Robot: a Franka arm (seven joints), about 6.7 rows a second.
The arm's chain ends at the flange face. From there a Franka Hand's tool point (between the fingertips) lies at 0.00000 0.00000 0.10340 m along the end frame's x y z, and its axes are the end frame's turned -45 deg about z.
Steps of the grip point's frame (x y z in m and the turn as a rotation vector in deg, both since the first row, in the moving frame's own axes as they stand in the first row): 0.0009, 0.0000, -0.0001, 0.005, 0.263, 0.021; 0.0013, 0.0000, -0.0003, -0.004, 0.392, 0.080; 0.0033, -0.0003, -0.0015, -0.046, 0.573, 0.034; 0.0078, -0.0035, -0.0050, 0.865, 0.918, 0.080; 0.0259, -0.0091, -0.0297, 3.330, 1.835, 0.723; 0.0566, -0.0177, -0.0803, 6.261, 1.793, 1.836; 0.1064, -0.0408, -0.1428, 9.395, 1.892, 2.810; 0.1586, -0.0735, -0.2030, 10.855, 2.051, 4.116
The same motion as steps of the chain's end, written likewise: 0.0003, -0.0003, -0.0001, 0.190, 0.182, 0.021; 0.0004, -0.0004, -0.0003, 0.274, 0.280, 0.080; 0.0013, -0.0019, -0.0015, 0.373, 0.438, 0.034; 0.0030, -0.0057, -0.0050, 1.261, 0.037, 0.080; 0.0137, -0.0182, -0.0295, 3.652, -1.057, 0.723; 0.0330, -0.0422, -0.0796, 5.695, -3.159, 1.836; 0.0556, -0.0895, -0.1414, 7.981, -5.305, 2.810; 0.0707, -0.1474, -0.2011, 9.126, -6.225, 4.116
